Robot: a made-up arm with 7 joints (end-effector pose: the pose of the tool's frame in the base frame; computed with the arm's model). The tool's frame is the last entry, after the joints.
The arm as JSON. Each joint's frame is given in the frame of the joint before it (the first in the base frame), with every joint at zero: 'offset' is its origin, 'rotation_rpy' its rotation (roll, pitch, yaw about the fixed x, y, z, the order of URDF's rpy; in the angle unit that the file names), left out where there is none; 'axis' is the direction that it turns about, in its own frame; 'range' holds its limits. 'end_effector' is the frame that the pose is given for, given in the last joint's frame.
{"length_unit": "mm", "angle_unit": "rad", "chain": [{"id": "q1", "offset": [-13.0, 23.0, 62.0], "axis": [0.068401, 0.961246, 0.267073], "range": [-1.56, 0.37]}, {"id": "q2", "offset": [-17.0, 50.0, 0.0], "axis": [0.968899, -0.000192, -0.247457], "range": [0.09, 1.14]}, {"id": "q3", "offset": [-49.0, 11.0, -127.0], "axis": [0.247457, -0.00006, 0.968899], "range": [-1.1, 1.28]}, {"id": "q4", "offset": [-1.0, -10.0, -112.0], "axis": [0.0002, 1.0, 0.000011], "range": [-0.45, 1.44]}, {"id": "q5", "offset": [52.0, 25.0, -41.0], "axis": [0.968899, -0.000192, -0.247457], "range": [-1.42, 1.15]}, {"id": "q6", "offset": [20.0, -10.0, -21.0], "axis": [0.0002, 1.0, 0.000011], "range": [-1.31, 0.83]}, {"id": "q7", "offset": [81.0, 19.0, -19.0], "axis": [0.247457, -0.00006, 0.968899], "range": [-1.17, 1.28]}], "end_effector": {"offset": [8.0, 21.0, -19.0], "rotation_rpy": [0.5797, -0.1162, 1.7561]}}
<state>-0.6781 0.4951 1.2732 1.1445 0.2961 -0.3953 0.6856</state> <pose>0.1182 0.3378 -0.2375 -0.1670 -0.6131 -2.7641</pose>
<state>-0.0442 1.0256 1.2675 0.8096 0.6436 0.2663 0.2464</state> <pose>-0.0963 0.4857 -0.0196 -1.3180 -0.0386 -2.2137</pose>
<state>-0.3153 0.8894 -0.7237 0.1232 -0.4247 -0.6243 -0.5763</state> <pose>0.1680 0.2099 -0.1744 0.5225 -0.2596 0.5418</pose>
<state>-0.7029 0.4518 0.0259 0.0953 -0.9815 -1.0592 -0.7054</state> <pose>0.2404 0.2329 -0.0534 -0.9834 -0.7122 1.1105</pose>
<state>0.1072 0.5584 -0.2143 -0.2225 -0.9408 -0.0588 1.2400</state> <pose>0.0429 0.2052 -0.2213 0.5029 1.1037 2.6032</pose>
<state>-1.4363 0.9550 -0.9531 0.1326 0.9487 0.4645 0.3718</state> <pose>0.3346 0.1620 0.1220 0.6095 -2.4161 1.7861</pose>
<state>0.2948 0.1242 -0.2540 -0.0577 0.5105 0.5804 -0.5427</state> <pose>-0.0352 0.1569 -0.3017 1.4802 0.5607 0.8405</pose>
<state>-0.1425 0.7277 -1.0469 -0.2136 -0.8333 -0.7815 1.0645</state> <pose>0.0630 0.1454 -0.2126 0.1467 0.9429 1.8997</pose>
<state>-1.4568 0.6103 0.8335 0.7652 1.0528 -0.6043 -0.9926</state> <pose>0.3421 0.2825 0.0930 0.8874 -1.0158 1.4736</pose>
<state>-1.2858 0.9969 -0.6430 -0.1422 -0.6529 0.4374 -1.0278</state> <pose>0.3535 0.1586 0.0349 0.8535 -0.4988 0.2639</pose>
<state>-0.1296 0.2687 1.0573 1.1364 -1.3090 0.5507 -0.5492</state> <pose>-0.0217 0.1950 -0.3500 -1.1701 1.9026 1.6024</pose>
